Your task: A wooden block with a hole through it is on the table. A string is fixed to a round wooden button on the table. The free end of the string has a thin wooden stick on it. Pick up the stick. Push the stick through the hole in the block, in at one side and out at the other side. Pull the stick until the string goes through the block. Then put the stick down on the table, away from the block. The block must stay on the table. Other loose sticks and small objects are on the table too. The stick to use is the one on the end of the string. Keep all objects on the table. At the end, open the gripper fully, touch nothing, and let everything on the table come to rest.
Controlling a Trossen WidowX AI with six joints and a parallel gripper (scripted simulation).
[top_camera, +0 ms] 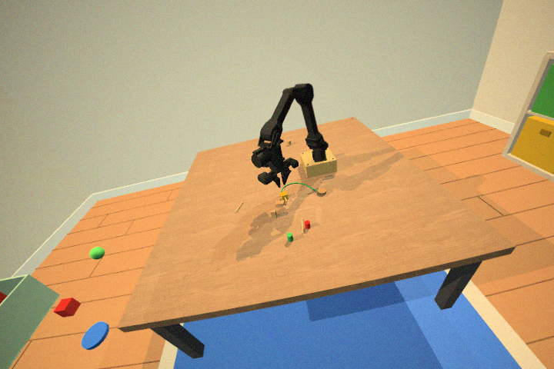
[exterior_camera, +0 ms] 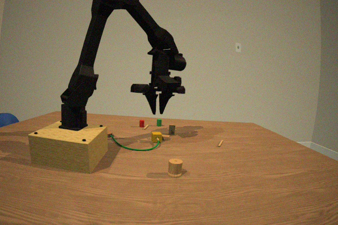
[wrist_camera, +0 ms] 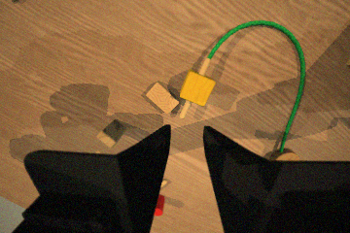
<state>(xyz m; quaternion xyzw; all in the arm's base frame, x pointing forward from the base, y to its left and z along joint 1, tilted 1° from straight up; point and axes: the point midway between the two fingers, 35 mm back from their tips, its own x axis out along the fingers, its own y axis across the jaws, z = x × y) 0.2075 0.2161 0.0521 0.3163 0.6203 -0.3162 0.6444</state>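
My gripper tip is now 80 mm above the plain block, 20 mm to the right of it and 20 mm short of it. From my gripper tip the other things lie so: yellow block: 80 mm below, 20 mm to the right; then thin wooden stick: 80 mm below, 30 mm to the right, 10 mm ahead; then round wooden button: 180 mm behind, 80 mm below, 20 mm to the right.
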